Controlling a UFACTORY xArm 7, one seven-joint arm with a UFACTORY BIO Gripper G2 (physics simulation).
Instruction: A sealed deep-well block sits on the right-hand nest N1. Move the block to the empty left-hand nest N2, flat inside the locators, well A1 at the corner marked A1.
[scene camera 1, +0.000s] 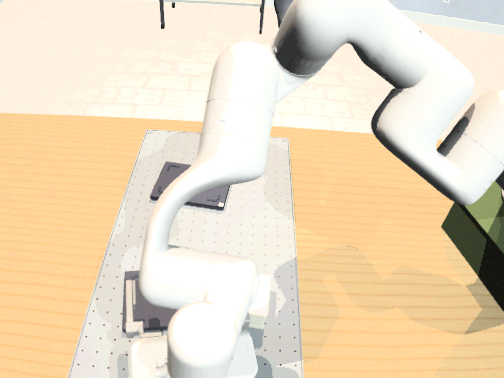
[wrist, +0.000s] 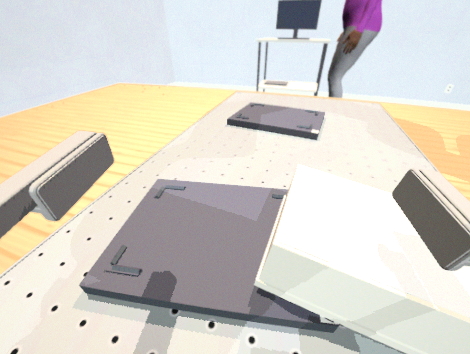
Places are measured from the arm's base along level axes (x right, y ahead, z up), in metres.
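Pixels of known places: hand, tool point: (wrist: 252, 192).
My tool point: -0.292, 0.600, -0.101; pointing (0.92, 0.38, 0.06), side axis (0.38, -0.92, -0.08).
Behind a point stands the place of what it marks, as x, y, z.
The pale sealed block (scene camera 1: 264, 292) {-0.236, 0.477, -0.144} (wrist: 350, 240) {-0.268, 0.552, -0.133} lies skewed across the right side of the near dark nest (scene camera 1: 150, 307) {-0.294, 0.663, -0.175} (wrist: 200, 250) {-0.287, 0.640, -0.175}, overhanging its right edge. It looks tilted, and its left locators stand uncovered. The far dark nest (scene camera 1: 172, 187) (wrist: 280, 117) {0.015, 0.674, -0.175} is empty, with small corner locators and a white mark at its near right corner. My gripper (wrist: 255, 197) {-0.292, 0.600, -0.101} is wide open with nothing held. In the wrist view its left finger is left of the near nest and its right finger overlaps the block's top. In the scene view the arm hides much of it. Well A1 cannot be made out.
Both nests are on a perforated grey board (scene camera 1: 260, 225) {-0.049, 0.514, -0.187} (wrist: 360, 145) {-0.015, 0.535, -0.187} on the wooden table (scene camera 1: 350, 210) {0.056, 0.325, -0.200} (wrist: 165, 107) {0.025, 0.975, -0.200}. A green box (scene camera 1: 460, 240) {0.001, 0.082, -0.177} stands at the right in the scene view. A person (wrist: 362, 20) and a desk with a monitor (wrist: 298, 14) are in the background.
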